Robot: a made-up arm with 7 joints. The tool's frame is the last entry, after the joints.
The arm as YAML. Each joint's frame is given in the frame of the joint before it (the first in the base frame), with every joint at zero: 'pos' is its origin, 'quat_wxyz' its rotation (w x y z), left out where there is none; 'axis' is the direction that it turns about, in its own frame. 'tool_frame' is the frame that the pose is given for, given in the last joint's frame.
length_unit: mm
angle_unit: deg
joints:
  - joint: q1
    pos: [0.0, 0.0, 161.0]
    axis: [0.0, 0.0, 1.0]
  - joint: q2
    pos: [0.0, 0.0, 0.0]
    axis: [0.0, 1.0, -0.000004]
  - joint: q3
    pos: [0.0, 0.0, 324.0]
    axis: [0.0, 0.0, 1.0]
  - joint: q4
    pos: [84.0, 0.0, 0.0]
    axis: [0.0, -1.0, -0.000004]
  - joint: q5
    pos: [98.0, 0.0, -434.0]
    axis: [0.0, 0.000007, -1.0]
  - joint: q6
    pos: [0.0, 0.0, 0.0]
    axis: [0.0, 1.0, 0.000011]
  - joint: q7
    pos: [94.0, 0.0, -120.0]
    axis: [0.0, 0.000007, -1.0]
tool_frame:
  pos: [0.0, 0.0, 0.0]
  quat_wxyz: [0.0, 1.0, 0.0, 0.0]
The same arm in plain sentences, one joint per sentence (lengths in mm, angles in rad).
The arm has seven revolute joints in a row. What follows holds with every joint at zero, and every direction is one of the base frame's.
The first joint is mounted 161 mm along +z from the base frame's origin and turns about +z.
The second joint is mounted at the same point as the first joint and turns about +y.
The third joint is mounted 324 mm along +z from the second joint and turns about +z.
The fourth joint is mounted 84 mm along +x from the third joint and turns about -y.
The fifth joint is mounted 98 mm along +x and 434 mm along -z from the fourth joint and turns about -z.
The sixth joint is mounted at the same point as the fifth joint and turns about +y.
The seventh joint is mounted 94 mm along +x and 120 mm along -z from the sixth joint and turns about -z.
The tool frame, which is the frame that the pose is given for, is mounted at the same point as the seventh joint; its axes are the base frame's turned by roll 3.1416, pitch 0 and yaw 0 rad (as in URDF: about the fixed x, then y, then z).

